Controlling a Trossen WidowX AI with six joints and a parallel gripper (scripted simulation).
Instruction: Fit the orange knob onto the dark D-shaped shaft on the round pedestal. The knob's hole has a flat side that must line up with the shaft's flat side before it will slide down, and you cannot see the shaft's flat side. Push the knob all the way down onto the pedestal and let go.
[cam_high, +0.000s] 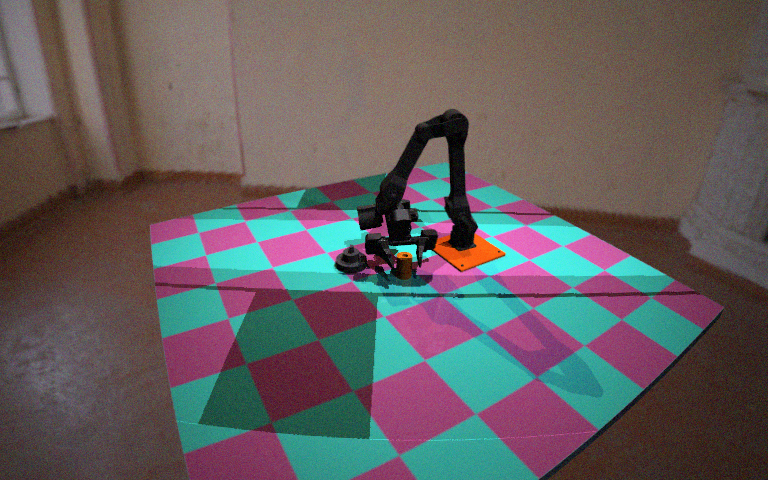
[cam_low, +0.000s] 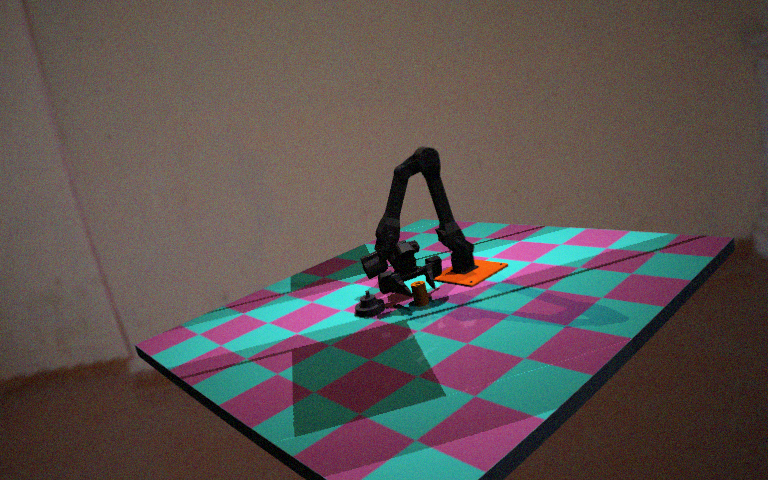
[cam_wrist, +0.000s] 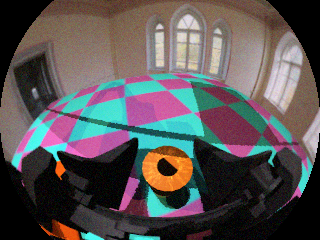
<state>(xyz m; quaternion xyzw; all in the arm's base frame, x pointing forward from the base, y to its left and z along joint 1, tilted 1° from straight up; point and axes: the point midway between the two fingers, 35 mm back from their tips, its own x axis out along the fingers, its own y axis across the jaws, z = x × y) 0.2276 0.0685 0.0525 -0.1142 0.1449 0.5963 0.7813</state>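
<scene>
Now: the orange knob 3 cm to the right of my gripper tip, 2 cm below it and 1 cm behind it. From my gripper tip the other things lie so: round pedestal 13 cm to the right, 10 cm ahead, 2 cm below.
</scene>
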